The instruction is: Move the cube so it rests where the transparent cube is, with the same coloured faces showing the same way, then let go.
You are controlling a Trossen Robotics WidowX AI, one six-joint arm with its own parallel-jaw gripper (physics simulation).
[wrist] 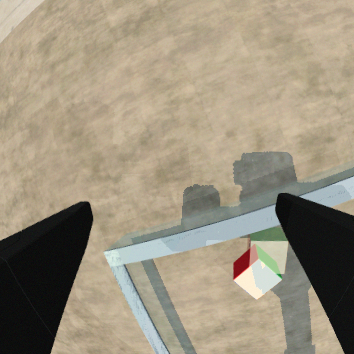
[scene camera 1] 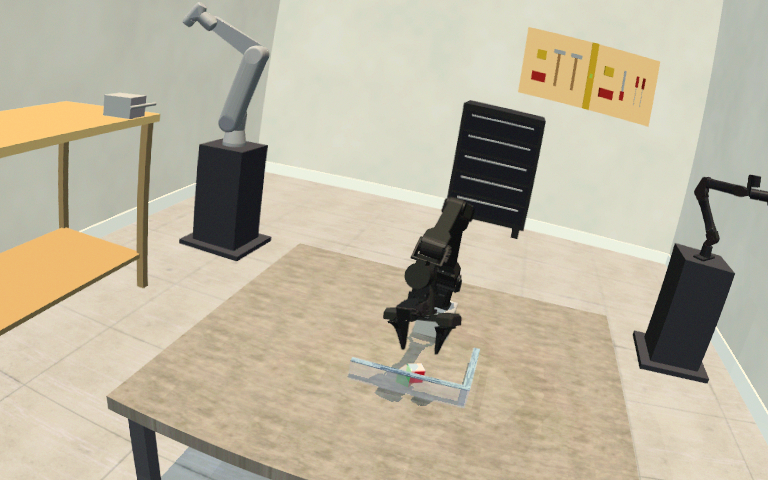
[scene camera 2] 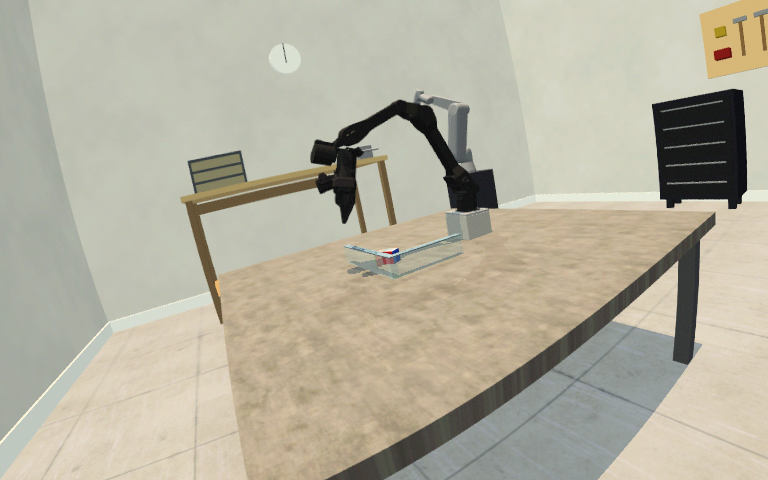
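Seen in the pictures: gripper, between the fingertips: [wrist: 185, 206] [scene camera 1: 419, 352] [scene camera 2: 343, 221]; arm's base, origin of its link: [scene camera 1: 439, 304] [scene camera 2: 467, 210].
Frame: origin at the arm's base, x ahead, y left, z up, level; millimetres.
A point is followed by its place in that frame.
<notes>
The cube [scene camera 1: 417, 376] @(x 411, y 38, z -30 mm) [scene camera 2: 395, 258] [wrist: 247, 284] sits on the table inside the corner of a low glass wall. It shows a white top with red and green faces in the wrist view, and red and blue faces in scene camera 2. The transparent cube [scene camera 1: 403, 375] [wrist: 278, 251], with pale and green faces, overlaps it in view and is turned differently; their exact boundary is hard to tell. My gripper [scene camera 1: 420, 350] @(x 462, y 37, z 72 mm) [scene camera 2: 344, 221] @(x 462, y 37, z 72 mm) [wrist: 185, 206] @(x 462, y 37, z 72 mm) is open and empty, high above the table. In the wrist view both cubes lie low right, near the right finger.
The L-shaped glass wall [scene camera 1: 441, 382] @(x 409, y 102, z -30 mm) [scene camera 2: 427, 245] @(x 290, y 172, z -32 mm) [wrist: 200, 233] @(x 411, y 60, z -30 mm) has a long and a short side, and stands close beside the cubes. The wooden table [scene camera 1: 254, 350] @(x 443, y -414, z -89 mm) [scene camera 2: 453, 328] @(x 470, y 516, z -90 mm) carries the arm's pale base block [scene camera 2: 468, 224] @(x 50, y 55, z -37 mm) behind the wall.
</notes>
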